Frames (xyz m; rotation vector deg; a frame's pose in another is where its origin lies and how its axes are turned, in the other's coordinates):
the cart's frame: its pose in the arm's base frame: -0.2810 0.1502 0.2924 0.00 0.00 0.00
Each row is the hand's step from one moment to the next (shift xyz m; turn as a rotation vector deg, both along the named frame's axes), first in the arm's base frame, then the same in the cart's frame.
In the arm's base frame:
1: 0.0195 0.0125 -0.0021 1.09 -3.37 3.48
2: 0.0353 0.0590 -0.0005 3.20 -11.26 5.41
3: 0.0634 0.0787 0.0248 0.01 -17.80 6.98
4: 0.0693 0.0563 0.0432 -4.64 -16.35 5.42
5: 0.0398 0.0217 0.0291 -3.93 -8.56 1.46
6: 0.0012 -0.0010 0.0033 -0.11 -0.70 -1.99
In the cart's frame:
1: 0.0195 0.0125 -0.0021 1.09 -3.37 3.48
2: 0.0353 0.0590 -0.0005 3.20 -11.26 5.41
3: 0.0634 0.0787 0.0248 0.01 -17.80 6.98
4: 0.0693 0.0563 0.0432 -4.64 -16.35 5.42
5: 0.0398 0.0217 0.0291 -3.93 -8.56 1.46
6: 0.0012 -0.0010 0.0033 -0.11 -0.70 -1.99

